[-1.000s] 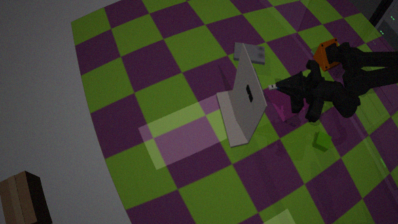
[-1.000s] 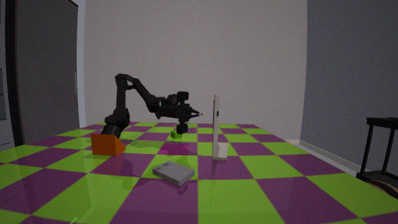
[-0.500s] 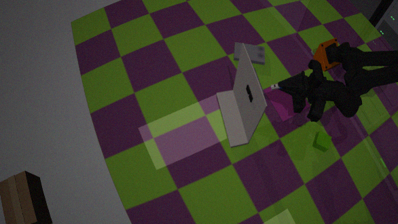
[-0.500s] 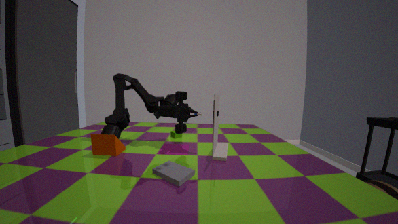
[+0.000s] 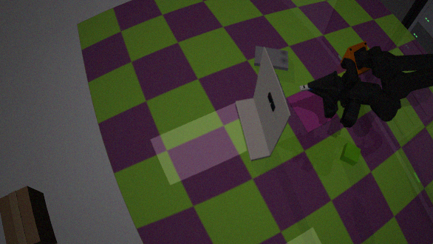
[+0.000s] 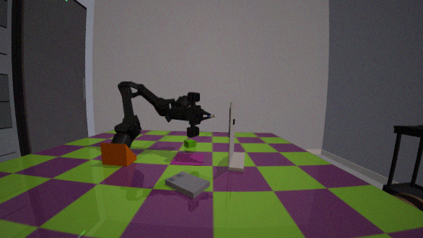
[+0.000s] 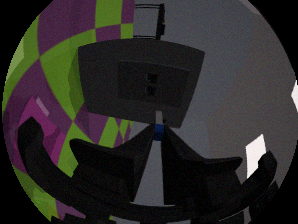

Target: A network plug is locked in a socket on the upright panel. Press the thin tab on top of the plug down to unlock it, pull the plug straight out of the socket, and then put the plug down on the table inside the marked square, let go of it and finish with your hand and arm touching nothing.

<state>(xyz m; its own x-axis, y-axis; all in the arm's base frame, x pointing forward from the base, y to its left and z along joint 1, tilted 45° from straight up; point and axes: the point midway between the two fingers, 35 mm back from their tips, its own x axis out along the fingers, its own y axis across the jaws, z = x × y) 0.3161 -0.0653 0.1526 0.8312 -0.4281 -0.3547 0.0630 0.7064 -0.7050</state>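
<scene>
The magenta marked square is 9 cm behind my gripper tip and 18 cm below it. Round my gripper tip: flat grey block: 8 cm behind, 20 cm to the right, 17 cm below; upright panel: 9 cm ahead, 2 cm to the right, 7 cm below; network plug: right at my gripper tip.
</scene>
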